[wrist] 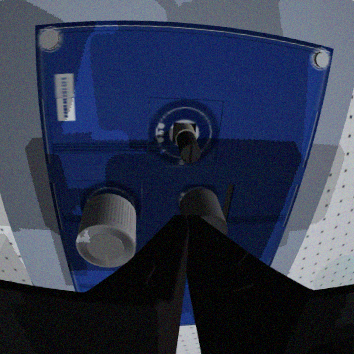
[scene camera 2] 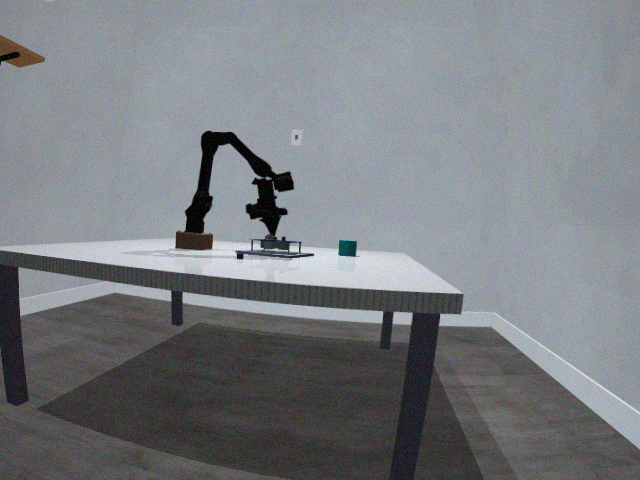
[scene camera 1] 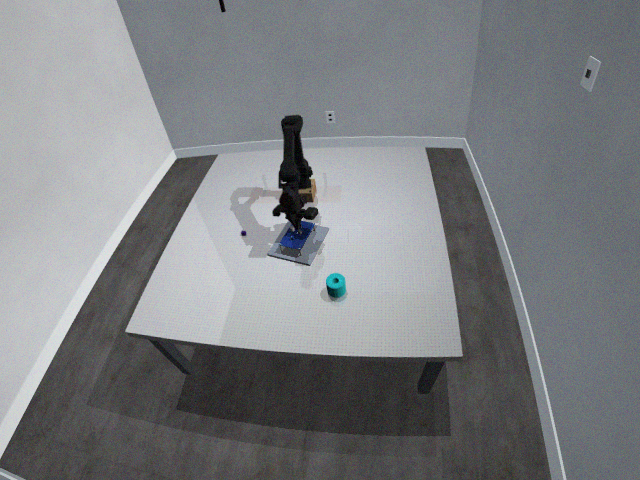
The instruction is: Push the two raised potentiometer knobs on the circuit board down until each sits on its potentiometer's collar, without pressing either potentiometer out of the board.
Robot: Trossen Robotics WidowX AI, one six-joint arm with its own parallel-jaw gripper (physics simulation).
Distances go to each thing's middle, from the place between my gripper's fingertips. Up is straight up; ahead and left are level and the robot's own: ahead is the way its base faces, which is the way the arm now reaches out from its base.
Labels:
I see the potentiometer knob (wrist: 200,201) 10 mm ahead of my hand, 10 mm to the left of it and 10 mm below it.

